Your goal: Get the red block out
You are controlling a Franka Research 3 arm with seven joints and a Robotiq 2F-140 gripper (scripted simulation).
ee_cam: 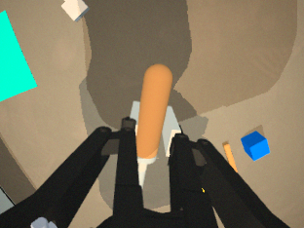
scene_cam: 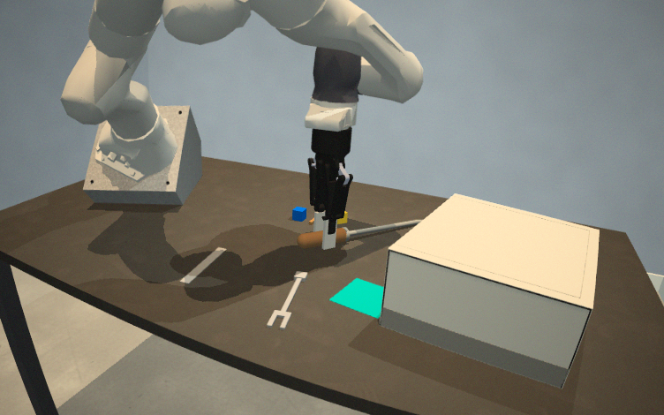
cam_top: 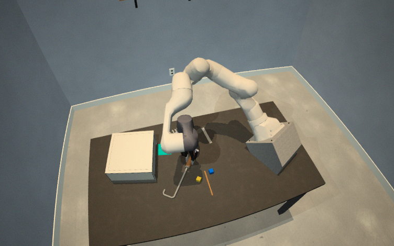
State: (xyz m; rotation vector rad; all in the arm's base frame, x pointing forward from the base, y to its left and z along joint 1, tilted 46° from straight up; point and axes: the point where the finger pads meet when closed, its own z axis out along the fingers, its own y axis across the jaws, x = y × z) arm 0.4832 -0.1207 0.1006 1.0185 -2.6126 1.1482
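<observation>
The blue cube lies 130 mm to the left of my hand, 80 mm behind it and 30 mm below it. Also, from my hand: yellow cube: 140 mm to the left, 30 mm below, 20 mm ahead; hook tool: 110 mm ahead, 40 mm to the left, 20 mm below; thin orange stick: 190 mm to the left, 30 mm below, 20 mm behind.
</observation>
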